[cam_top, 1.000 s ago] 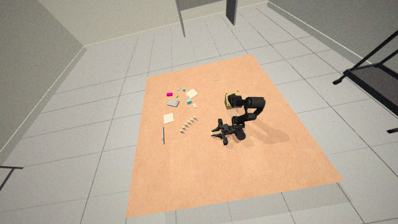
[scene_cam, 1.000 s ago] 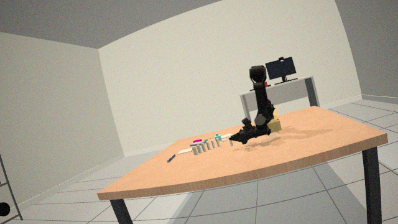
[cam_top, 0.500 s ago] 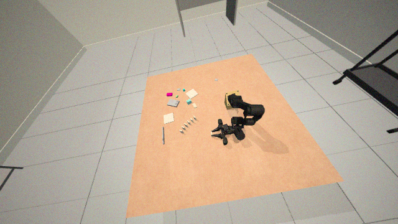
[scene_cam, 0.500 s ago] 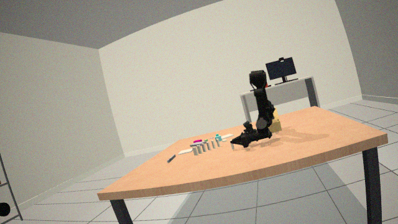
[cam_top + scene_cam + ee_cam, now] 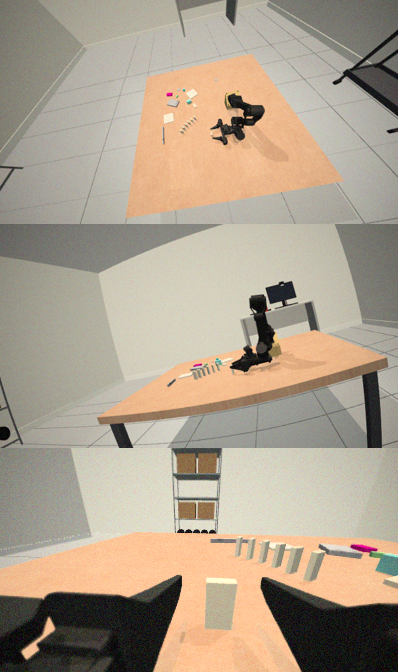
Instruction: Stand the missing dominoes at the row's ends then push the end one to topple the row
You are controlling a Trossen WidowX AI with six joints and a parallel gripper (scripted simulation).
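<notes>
My gripper tip is 90 mm short of the teal block, 380 mm to the left of it and 30 mm above it. Also, from my gripper tip: cream pad 310 mm ahead, 280 mm to the right, 40 mm below; thin grey rod 380 mm ahead, 130 mm to the right, 40 mm below; grey pad 240 mm ahead, 430 mm to the right, 40 mm below.
</notes>
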